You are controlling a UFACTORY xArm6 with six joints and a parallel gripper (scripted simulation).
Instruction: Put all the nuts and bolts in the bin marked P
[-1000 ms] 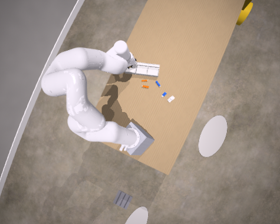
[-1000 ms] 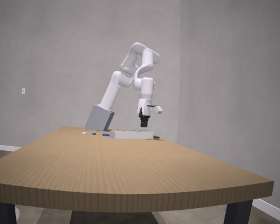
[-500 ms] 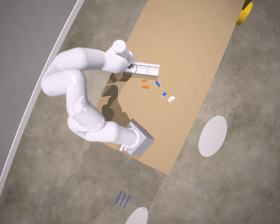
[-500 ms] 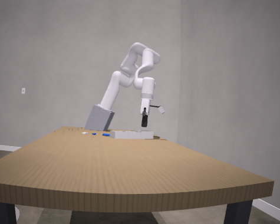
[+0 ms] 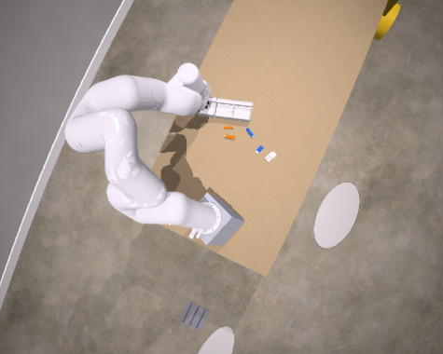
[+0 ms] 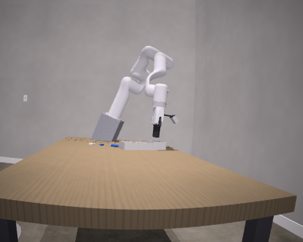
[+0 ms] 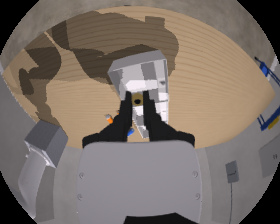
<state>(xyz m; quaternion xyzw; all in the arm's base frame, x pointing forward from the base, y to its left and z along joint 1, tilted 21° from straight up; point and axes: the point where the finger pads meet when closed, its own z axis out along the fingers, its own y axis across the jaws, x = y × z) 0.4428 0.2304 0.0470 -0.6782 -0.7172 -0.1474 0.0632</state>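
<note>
Now: hand 20 mm above the brass-coloured fastener. Round my hand: bin (30 mm ahead, 80 mm to the right, 70 mm below); then long blue stick (20 mm behind, 230 mm to the right, 80 mm below); then blue usb stick (80 mm behind, 310 mm to the right, 90 mm below).
</note>
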